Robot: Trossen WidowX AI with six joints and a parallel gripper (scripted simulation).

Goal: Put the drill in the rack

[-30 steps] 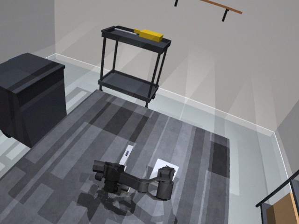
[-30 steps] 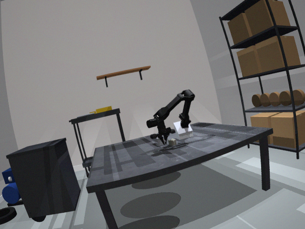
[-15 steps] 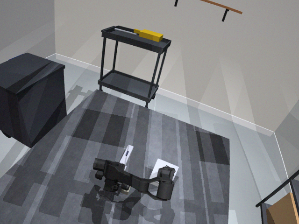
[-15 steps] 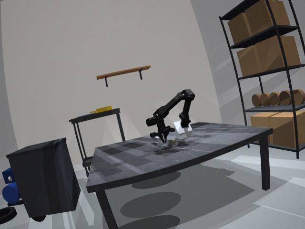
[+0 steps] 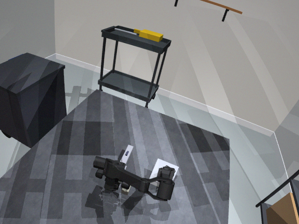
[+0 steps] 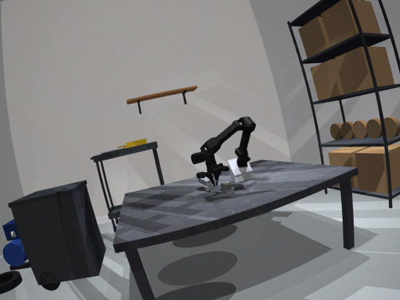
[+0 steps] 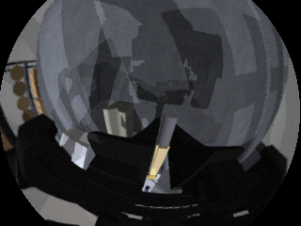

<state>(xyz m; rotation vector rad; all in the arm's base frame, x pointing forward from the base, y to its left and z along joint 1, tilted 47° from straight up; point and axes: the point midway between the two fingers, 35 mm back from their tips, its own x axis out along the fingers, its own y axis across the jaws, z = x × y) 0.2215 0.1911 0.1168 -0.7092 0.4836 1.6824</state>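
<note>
Now: gripper tip 4 cm to the left of the drill, 3 cm below it and 1 cm short of it. The rest, counted from my gripper tip: pale fixture block (19 cm to the right, 4 cm ahead); blue key (22 cm to the right, 5 cm ahead, 1 cm above).
</note>
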